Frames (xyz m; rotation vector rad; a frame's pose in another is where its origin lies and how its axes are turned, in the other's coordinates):
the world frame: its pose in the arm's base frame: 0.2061 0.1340 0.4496 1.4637 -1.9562 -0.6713
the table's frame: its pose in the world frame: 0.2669 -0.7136 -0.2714 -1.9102 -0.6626 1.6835
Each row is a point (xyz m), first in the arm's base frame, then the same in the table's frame.
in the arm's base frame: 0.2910 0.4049 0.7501
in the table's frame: 0.5488 -0.7323 0.5422
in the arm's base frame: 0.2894 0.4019 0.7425
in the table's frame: 0.5410 -0.7325 0.5393
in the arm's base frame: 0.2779 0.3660 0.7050
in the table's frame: 0.5016 -0.7318 0.5036
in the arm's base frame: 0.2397 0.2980 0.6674
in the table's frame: 0.4590 -0.7487 0.4301
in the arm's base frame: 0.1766 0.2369 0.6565
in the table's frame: 0.4412 -0.7931 0.3557
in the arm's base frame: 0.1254 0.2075 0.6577
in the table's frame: 0.4374 -0.8350 0.3143
